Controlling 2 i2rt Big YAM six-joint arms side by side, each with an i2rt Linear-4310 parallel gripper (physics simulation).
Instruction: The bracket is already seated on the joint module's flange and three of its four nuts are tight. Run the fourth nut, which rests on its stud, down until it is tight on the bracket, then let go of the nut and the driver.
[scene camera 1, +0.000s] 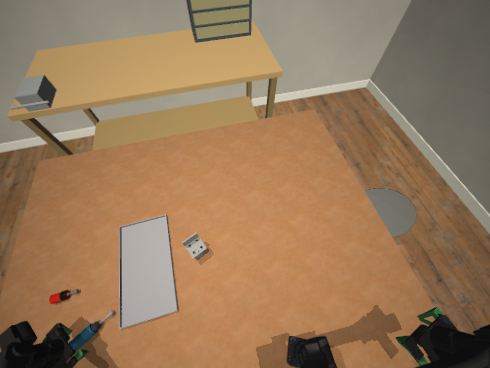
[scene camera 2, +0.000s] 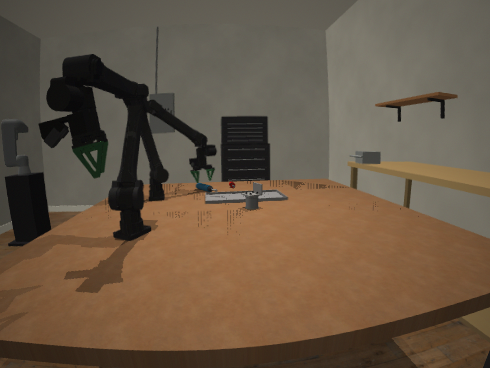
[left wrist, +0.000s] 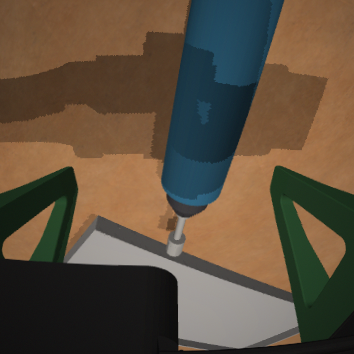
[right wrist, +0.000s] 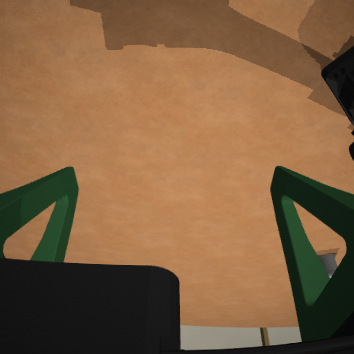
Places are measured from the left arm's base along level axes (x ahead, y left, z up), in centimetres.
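Pixels of known places: left gripper, fingertip midpoint: (scene camera 1: 78, 342) (scene camera 2: 203, 181) (left wrist: 173, 176); right gripper, fingertip midpoint: (scene camera 1: 408, 328) (scene camera 2: 99, 175) (right wrist: 174, 177); left arm's base, link origin: (scene camera 2: 156, 198); right arm's base, link origin: (scene camera 1: 304, 353) (scene camera 2: 132, 233).
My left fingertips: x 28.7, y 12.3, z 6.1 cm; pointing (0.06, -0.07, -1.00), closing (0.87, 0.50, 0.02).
Observation:
For each thing: its top centre in the pictures, then the offset to it from my left fingertips.
- joint module, top centre: (scene camera 2: 251, 191) dy -47.6, dx +15.7, dz +1.4 cm
- blue driver, top centre: (left wrist: 208, 150) (scene camera 1: 79, 338) (scene camera 2: 206, 184) dy +1.0, dx +1.6, dz -2.0 cm
- shallow pale tray, top centre: (left wrist: 199, 321) (scene camera 1: 145, 264) (scene camera 2: 244, 194) dy -25.0, dx +18.5, dz -4.5 cm
- red driver, top centre: (scene camera 1: 62, 294) (scene camera 2: 232, 182) dy +7.2, dx +19.5, dz -2.6 cm
The joint module (scene camera 2: 251, 202) stands upright on the table, with the pale bracket (scene camera 1: 195, 246) (scene camera 2: 257, 188) on top. Small dark studs or nuts show on the bracket; which nut is loose is too small to tell. The blue driver (scene camera 1: 84, 337) (scene camera 2: 203, 187) (left wrist: 210, 125) lies on the table with its socket tip by the tray. My left gripper (scene camera 1: 71, 342) (scene camera 2: 203, 180) (left wrist: 173, 176) is open above the blue driver, whose handle runs between the fingers in the left wrist view, not gripped. My right gripper (scene camera 1: 411, 328) (scene camera 2: 97, 175) (right wrist: 174, 177) is open and empty, high above the table, far from the module.
A shallow pale tray (scene camera 1: 147, 275) (scene camera 2: 225, 201) (left wrist: 225, 295) lies between the blue driver and the module. A red driver (scene camera 1: 60, 297) (scene camera 2: 232, 185) lies left of the tray in scene camera 1. A wooden bench (scene camera 1: 150, 65) stands beyond the table.

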